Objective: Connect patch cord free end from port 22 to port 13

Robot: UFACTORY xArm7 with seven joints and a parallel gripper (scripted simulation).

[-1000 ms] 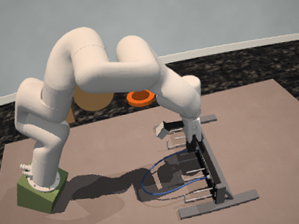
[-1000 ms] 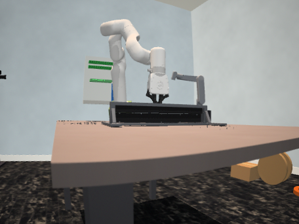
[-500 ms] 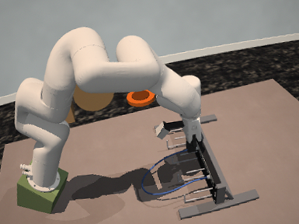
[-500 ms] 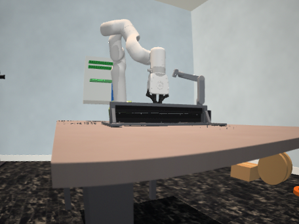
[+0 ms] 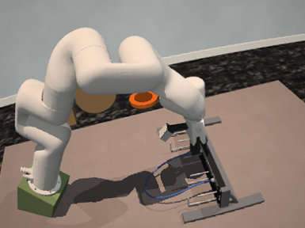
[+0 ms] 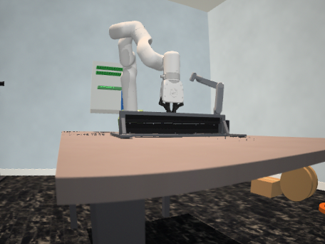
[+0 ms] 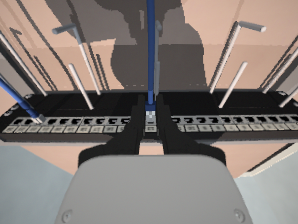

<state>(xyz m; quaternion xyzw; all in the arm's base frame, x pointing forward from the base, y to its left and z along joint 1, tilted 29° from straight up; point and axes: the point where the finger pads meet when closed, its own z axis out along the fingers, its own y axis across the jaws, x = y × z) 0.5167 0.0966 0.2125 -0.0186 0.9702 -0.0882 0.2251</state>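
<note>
Right now my hand is 2 cm short of the cord plug and 1 cm above it.
</note>
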